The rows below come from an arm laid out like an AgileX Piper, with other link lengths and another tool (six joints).
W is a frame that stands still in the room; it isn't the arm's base.
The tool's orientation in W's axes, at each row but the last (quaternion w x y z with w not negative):
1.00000 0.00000 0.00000 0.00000
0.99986 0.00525 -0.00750 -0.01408
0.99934 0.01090 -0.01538 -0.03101
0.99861 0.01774 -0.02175 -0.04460
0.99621 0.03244 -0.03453 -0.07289
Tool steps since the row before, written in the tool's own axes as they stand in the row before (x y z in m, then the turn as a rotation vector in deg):
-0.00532 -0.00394 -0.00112 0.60 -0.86 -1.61
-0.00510 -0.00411 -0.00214 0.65 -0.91 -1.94
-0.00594 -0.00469 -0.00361 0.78 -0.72 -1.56
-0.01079 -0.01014 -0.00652 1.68 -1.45 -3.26
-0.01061 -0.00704 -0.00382 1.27 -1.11 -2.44
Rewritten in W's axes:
-0.00532 -0.00394 -0.00112 0.60 -0.86 -1.61
-0.00518 -0.00394 -0.00226 0.65 -0.91 -1.94
-0.00610 -0.00423 -0.00389 0.78 -0.73 -1.55
-0.01134 -0.00891 -0.00734 1.69 -1.49 -3.24
-0.01120 -0.00516 -0.00497 1.27 -1.14 -2.43

